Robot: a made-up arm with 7 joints. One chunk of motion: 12 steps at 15 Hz.
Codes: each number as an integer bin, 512 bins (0 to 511) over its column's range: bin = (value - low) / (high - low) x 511, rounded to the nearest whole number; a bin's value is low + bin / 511 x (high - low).
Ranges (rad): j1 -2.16..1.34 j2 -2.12..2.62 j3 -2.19..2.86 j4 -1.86..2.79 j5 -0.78..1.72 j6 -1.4..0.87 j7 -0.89..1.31
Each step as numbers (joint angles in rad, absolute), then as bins.
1 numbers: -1.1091 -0.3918 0.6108 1.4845 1.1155 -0.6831 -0.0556
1 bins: 153 186 283 368 387 161 194
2 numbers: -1.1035 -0.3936 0.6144 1.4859 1.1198 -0.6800 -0.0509
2 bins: 154 186 284 368 388 162 195
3 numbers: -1.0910 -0.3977 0.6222 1.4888 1.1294 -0.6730 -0.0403
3 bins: 156 186 285 368 390 164 197
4 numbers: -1.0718 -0.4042 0.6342 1.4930 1.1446 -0.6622 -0.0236
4 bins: 159 185 286 368 393 166 201
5 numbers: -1.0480 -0.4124 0.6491 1.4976 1.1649 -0.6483 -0.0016
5 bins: 162 184 287 369 398 169 206
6 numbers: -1.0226 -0.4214 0.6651 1.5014 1.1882 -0.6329 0.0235
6 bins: 166 183 289 369 402 173 212
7 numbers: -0.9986 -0.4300 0.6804 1.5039 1.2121 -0.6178 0.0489
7 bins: 170 182 290 370 407 176 218
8 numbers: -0.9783 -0.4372 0.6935 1.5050 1.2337 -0.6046 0.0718
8 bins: 173 181 292 370 412 179 223
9 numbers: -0.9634 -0.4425 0.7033 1.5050 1.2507 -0.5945 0.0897
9 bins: 175 181 293 370 415 181 228
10 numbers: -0.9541 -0.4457 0.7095 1.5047 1.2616 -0.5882 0.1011
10 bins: 176 180 293 370 417 183 230
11 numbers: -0.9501 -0.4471 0.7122 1.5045 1.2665 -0.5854 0.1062
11 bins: 177 180 294 370 418 183 231
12 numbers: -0.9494 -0.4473 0.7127 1.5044 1.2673 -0.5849 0.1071
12 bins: 177 180 294 370 418 183 232
